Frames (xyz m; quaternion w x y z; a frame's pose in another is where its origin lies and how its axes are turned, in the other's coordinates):
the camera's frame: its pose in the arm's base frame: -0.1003 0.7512 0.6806 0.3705 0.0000 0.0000 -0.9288
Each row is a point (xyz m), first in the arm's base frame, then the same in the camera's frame.
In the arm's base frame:
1: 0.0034 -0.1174 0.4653
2: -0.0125 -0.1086 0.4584
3: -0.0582 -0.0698 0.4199
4: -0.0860 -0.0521 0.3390
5: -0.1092 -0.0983 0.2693
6: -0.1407 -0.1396 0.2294
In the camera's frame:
1: 0.5226 0.7015 -0.2153
2: 0.5281 0.6842 -0.2222
3: 0.5345 0.6246 -0.2607
4: 0.5425 0.5926 -0.3416
5: 0.5912 0.6101 -0.4113
6: 0.6424 0.6184 -0.4512

